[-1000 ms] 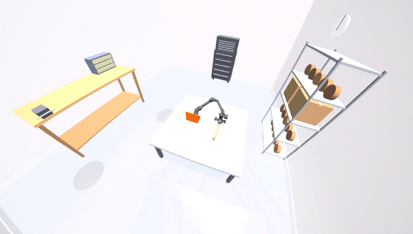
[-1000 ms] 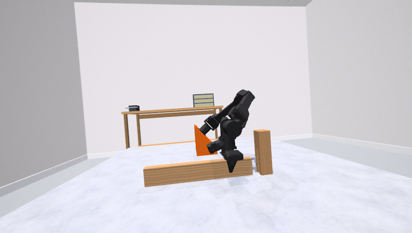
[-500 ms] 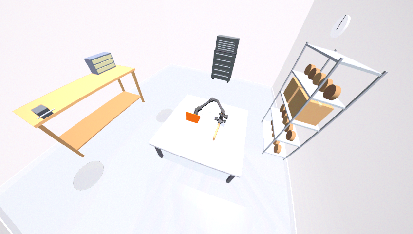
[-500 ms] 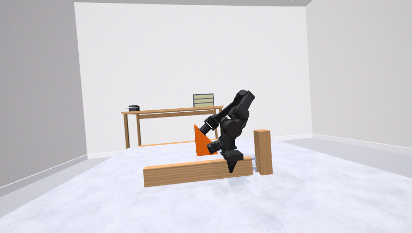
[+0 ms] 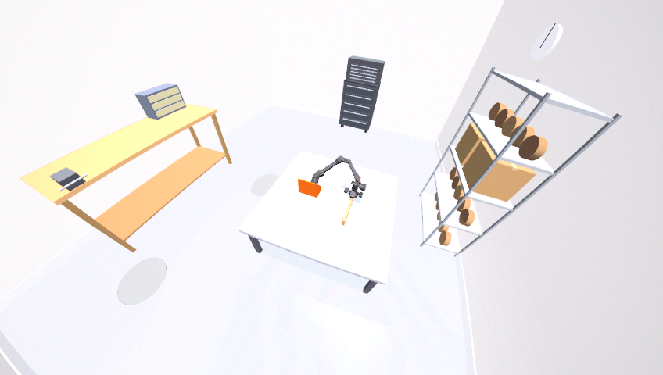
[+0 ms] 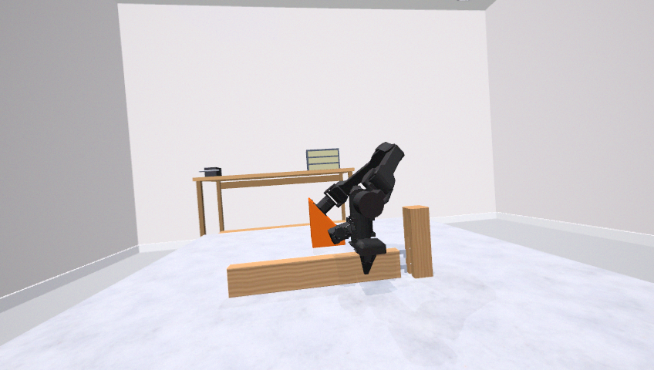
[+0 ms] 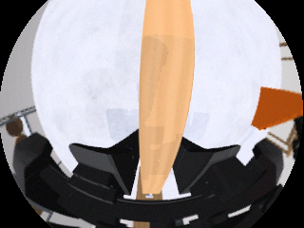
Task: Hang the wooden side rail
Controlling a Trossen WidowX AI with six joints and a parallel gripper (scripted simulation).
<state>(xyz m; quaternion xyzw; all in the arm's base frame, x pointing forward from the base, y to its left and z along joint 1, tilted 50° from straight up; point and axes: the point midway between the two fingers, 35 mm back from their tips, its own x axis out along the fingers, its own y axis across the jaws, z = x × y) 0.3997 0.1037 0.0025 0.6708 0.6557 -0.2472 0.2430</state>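
The headboard post lies 15 cm to the left of my gripper tip and 6 cm above it.
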